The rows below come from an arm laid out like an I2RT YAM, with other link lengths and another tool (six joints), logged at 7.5 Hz.
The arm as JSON. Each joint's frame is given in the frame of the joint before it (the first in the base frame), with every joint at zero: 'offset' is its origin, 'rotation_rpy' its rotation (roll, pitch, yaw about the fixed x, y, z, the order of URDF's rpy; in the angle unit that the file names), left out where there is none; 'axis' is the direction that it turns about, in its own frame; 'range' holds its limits. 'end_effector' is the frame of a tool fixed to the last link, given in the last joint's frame.
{
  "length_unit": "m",
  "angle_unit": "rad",
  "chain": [
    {
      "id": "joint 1",
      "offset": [
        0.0,
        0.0,
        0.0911
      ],
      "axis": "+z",
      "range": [
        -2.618,
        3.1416
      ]
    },
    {
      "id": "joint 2",
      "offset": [
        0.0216,
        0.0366,
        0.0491
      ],
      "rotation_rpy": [
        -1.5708,
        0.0,
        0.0
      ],
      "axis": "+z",
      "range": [
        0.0,
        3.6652
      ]
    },
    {
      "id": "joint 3",
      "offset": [
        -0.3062,
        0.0,
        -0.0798
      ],
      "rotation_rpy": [
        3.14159,
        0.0,
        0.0
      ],
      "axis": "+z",
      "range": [
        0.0,
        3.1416
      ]
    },
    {
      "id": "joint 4",
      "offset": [
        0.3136,
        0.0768,
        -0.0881
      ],
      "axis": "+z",
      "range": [
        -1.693,
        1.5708
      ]
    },
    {
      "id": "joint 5",
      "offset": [
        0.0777,
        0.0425,
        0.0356
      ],
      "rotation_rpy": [
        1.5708,
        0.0,
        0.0
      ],
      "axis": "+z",
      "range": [
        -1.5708,
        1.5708
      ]
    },
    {
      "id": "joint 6",
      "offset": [
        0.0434,
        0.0,
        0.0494
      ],
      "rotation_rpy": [
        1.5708,
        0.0,
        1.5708
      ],
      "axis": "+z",
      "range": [
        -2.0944,
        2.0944
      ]
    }
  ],
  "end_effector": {
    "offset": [
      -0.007,
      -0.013,
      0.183
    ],
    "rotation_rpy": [
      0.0,
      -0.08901,
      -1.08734
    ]
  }
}
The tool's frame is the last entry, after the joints.
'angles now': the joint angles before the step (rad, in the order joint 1, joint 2, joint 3, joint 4, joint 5, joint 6). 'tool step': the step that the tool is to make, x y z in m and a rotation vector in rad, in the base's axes. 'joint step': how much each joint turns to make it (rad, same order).
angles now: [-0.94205 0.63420 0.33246 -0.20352 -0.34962 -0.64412]
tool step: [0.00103 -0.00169 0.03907 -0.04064 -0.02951 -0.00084]
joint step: [0.00000 -0.02864 0.07513 -0.05341 0.00076 0.00038]
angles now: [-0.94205 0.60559 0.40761 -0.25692 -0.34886 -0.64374]
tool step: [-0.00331 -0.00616 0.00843 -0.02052 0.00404 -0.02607]
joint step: [-0.00001 -0.00345 0.01830 -0.00841 0.03014 -0.00267]
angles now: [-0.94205 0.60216 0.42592 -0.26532 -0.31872 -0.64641]
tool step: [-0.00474 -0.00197 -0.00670 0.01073 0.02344 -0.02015]
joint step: [0.00001 0.00041 0.00077 -0.02363 0.02366 -0.00267]
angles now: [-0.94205 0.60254 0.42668 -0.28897 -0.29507 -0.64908]
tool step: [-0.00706 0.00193 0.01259 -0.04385 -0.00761 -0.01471]
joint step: [0.00000 -0.05991 -0.00001 -0.02328 0.02175 -0.01183]
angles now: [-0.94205 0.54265 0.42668 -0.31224 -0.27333 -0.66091]
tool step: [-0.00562 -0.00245 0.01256 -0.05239 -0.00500 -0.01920]
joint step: [-0.00003 -0.03891 0.00153 0.00037 0.02822 -0.01755]
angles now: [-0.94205 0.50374 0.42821 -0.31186 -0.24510 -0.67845]
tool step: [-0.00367 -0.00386 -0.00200 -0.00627 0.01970 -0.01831]
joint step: [0.00000 0.00418 0.00456 -0.00954 0.02442 -0.01145]
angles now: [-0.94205 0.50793 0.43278 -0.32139 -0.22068 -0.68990]
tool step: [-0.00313 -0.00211 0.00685 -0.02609 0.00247 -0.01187]
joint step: [-0.00002 -0.01295 0.00649 -0.00228 0.01753 -0.01183]
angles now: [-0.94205 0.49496 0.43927 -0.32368 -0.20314 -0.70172]
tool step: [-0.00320 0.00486 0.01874 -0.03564 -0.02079 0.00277]
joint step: [-0.00003 -0.04158 0.01868 -0.02021 -0.00117 -0.00497]
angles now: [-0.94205 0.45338 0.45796 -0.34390 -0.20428 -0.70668]
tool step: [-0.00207 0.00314 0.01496 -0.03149 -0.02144 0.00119]
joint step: [-0.00001 -0.02977 0.01069 -0.00269 -0.00077 -0.00153]
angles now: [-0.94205 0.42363 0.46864 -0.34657 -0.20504 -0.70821]
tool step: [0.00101 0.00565 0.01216 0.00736 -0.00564 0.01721]
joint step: [-0.00005 0.00534 0.04043 -0.03699 -0.01913 0.00342]
